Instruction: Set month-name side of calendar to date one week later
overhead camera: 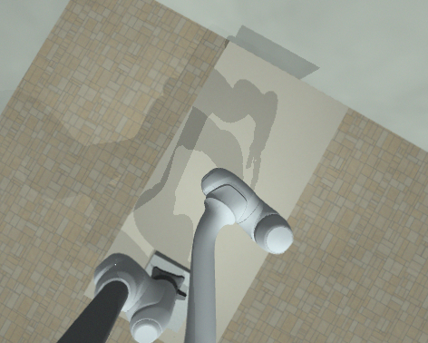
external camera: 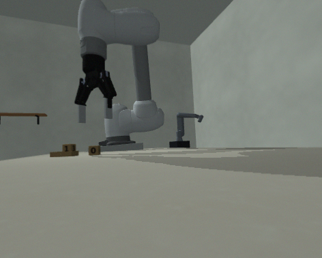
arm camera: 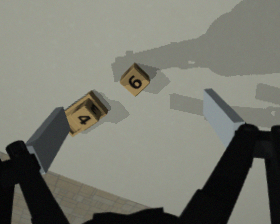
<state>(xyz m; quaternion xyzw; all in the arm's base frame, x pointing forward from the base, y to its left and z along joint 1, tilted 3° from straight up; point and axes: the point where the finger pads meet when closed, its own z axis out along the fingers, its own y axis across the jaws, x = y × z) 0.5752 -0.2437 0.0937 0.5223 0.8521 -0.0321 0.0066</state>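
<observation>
The wooden cube lies 110 mm below my hand. Round my hand: tray: 70 mm behind, 90 mm to the right, 120 mm below.
</observation>
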